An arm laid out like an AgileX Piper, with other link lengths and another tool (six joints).
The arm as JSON. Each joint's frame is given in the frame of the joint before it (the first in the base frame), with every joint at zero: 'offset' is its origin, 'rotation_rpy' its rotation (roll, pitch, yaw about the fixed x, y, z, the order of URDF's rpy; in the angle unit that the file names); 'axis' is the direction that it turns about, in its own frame. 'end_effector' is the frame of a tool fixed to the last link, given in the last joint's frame.
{
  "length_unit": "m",
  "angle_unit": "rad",
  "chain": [
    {
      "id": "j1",
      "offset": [
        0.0,
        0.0,
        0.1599
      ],
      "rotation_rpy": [
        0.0,
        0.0,
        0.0
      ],
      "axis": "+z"
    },
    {
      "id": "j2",
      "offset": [
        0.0,
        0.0,
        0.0
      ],
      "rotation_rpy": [
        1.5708,
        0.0,
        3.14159
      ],
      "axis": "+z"
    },
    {
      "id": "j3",
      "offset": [
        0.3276,
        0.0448,
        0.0
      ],
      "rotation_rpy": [
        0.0,
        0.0,
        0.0
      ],
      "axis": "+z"
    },
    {
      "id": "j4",
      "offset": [
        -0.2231,
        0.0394,
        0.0
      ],
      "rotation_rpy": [
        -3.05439,
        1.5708,
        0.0
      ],
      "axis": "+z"
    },
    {
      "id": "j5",
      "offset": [
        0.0,
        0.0,
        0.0
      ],
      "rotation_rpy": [
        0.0,
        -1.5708,
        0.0
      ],
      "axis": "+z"
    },
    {
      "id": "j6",
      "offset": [
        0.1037,
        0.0,
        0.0
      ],
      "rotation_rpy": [
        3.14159,
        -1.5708,
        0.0
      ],
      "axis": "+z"
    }
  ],
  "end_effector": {
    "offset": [
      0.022,
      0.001,
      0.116
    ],
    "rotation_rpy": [
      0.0,
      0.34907,
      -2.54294
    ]
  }
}
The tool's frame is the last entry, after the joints.
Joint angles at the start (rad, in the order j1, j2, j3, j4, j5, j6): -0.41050, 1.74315, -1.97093, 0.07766, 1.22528, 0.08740
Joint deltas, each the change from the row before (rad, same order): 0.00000, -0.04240, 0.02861, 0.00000, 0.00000, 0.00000; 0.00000, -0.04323, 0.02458, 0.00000, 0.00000, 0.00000; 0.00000, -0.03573, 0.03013, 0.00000, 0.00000, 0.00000; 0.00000, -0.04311, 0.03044, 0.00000, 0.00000, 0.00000; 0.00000, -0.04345, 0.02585, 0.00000, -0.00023, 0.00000; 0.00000, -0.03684, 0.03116, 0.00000, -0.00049, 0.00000; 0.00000, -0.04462, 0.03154, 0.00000, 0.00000, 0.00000; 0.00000, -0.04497, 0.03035, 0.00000, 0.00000, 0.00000; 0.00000, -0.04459, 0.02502, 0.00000, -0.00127, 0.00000; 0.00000, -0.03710, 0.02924, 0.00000, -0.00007, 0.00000; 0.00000, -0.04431, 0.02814, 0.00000, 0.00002, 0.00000; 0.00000, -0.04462, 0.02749, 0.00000, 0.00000, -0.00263; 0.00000, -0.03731, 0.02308, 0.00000, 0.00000, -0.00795
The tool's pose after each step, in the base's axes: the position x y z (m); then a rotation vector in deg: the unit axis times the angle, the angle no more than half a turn. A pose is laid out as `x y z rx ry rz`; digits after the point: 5 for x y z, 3 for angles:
0.41187 -0.13811 0.40295 -31.512 159.171 -34.138
0.40040 -0.13312 0.41287 -31.163 158.189 -34.851
0.39015 -0.12866 0.41722 -31.058 157.894 -35.063
0.37801 -0.12338 0.42398 -30.822 157.225 -35.540
0.36594 -0.11813 0.43190 -30.488 156.281 -36.205
0.35518 -0.11344 0.43496 -30.371 155.954 -36.433
0.34229 -0.10784 0.44015 -30.128 155.259 -36.914
0.32930 -0.10218 0.44523 -29.856 154.480 -37.447
0.31672 -0.09672 0.45160 -29.463 153.369 -38.197
0.30579 -0.09196 0.45328 -29.316 152.944 -38.480
0.29295 -0.08637 0.45709 -29.018 152.078 -39.052
0.28002 -0.08073 0.46054 -28.879 151.122 -39.761
0.26915 -0.07597 0.46281 -29.147 150.249 -40.588

